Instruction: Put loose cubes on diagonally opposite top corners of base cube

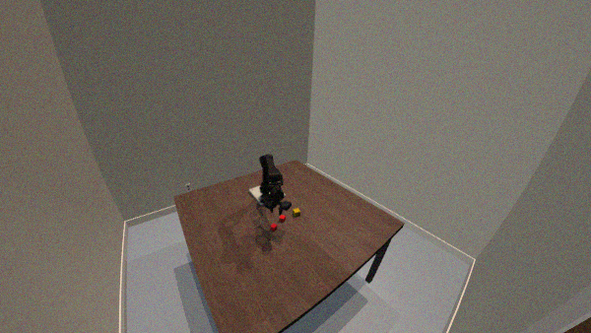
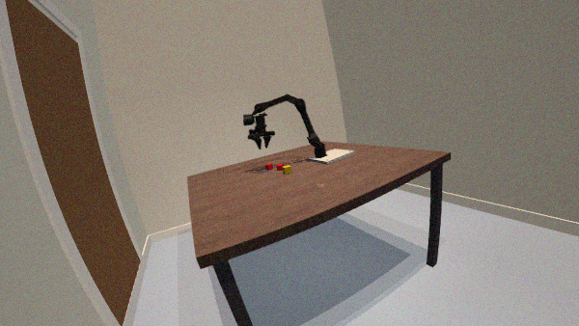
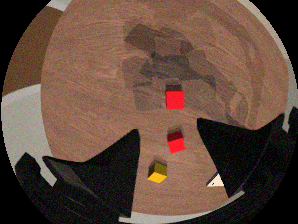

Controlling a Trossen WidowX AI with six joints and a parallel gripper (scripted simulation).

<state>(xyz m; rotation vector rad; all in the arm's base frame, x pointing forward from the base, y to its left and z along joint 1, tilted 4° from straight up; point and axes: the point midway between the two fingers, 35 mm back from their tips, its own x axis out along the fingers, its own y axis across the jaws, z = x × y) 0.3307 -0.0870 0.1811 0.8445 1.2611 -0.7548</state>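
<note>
My gripper tip is 120 mm above the red cube, 20 mm past it and 10 mm to the left of it. The rest, counted from my gripper tip: yellow base cube (200 mm to the left, 120 mm below, 60 mm behind).
</note>
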